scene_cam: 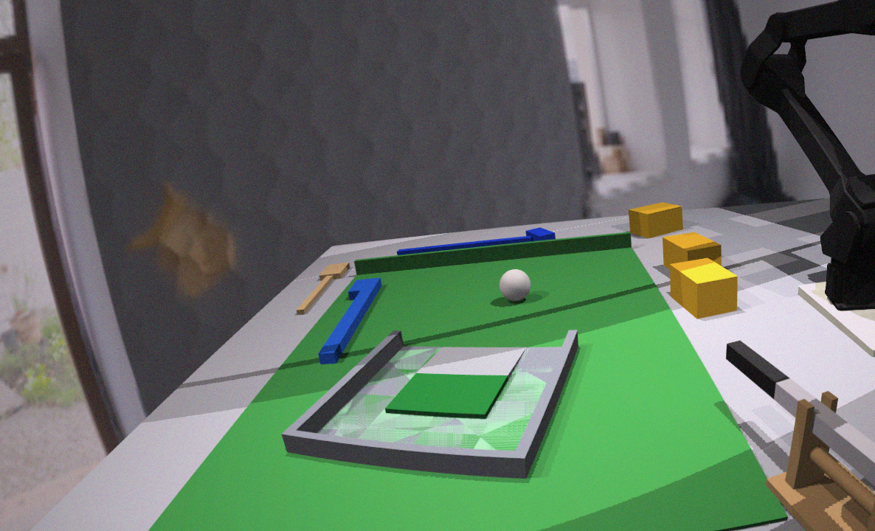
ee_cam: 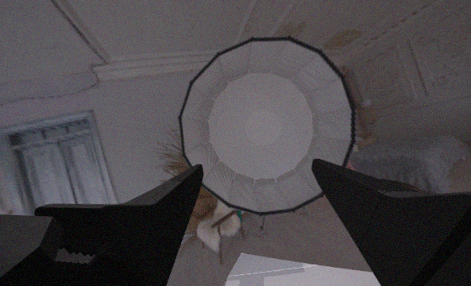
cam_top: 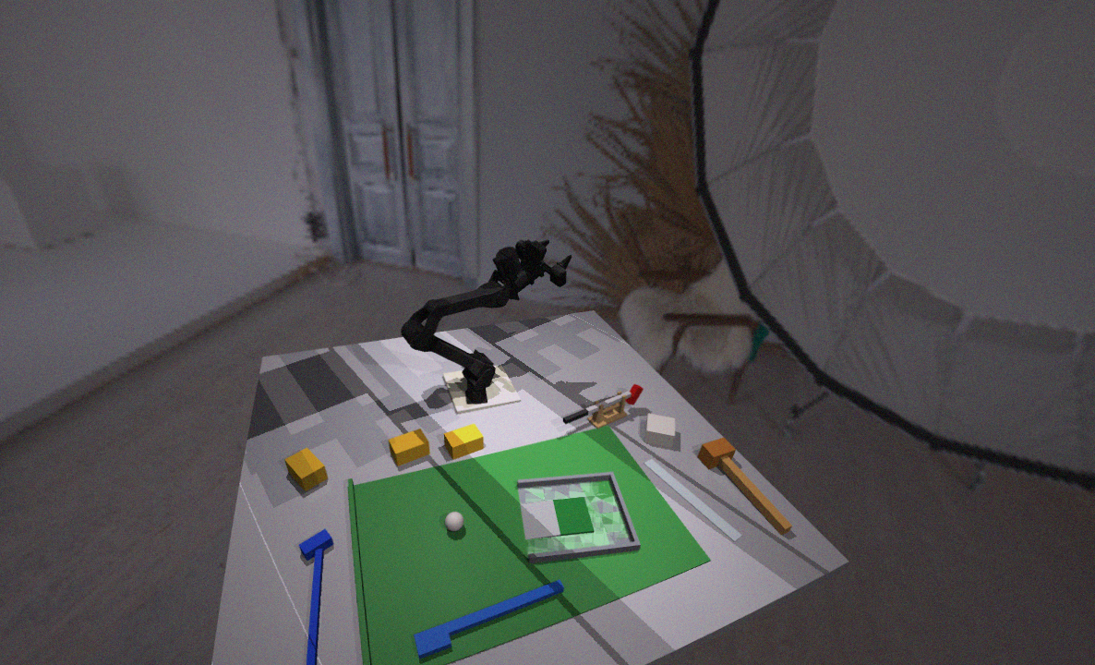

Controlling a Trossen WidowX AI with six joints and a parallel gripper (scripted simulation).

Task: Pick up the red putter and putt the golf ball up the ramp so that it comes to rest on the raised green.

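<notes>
Now: the red putter 280 mm ahead of my gripper tip, 100 mm to the left of it and 380 mm below it. The rest, counted from my gripper tip: white block: 380 mm ahead, 250 mm to the left, 420 mm below; wooden rack: 280 mm ahead, 120 mm to the left, 410 mm below; grey-walled frame: 610 mm ahead, 60 mm to the right, 440 mm below.
</notes>
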